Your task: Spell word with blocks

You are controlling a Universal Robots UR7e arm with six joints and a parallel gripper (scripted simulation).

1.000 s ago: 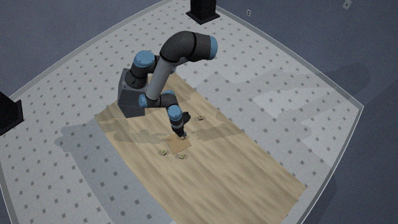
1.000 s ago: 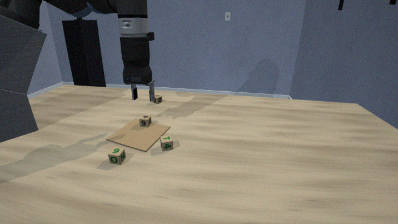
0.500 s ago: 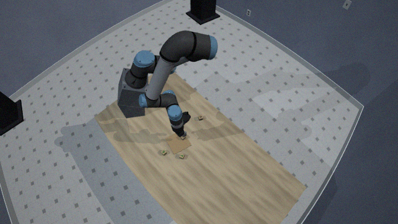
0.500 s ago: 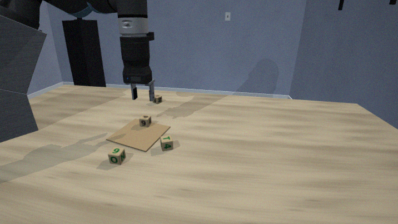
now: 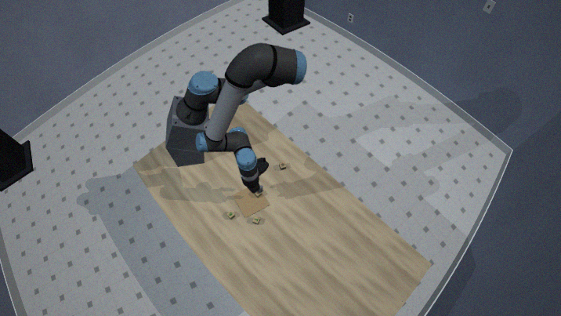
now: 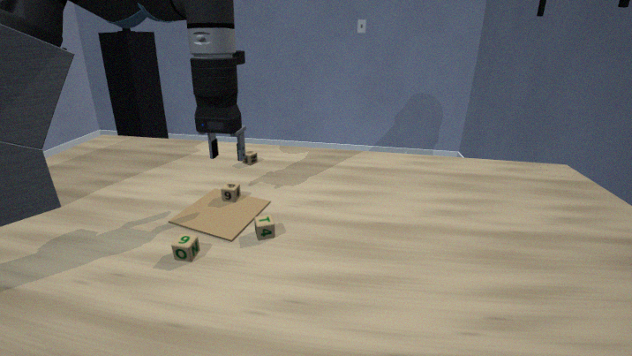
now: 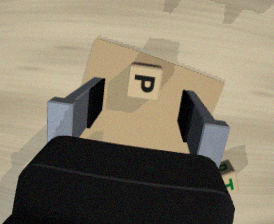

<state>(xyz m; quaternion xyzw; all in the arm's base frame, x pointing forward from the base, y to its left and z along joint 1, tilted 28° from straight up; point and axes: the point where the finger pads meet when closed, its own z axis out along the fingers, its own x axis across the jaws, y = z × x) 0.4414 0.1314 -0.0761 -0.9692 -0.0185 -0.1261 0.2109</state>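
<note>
My gripper is now 50 mm past the U block, 190 mm to the right of it and 100 mm above it. From my hand the other things lie so: tan mat 50 mm to the right, 110 mm below; P block 90 mm below; T block 110 mm ahead, 90 mm to the right, 100 mm below.
</note>
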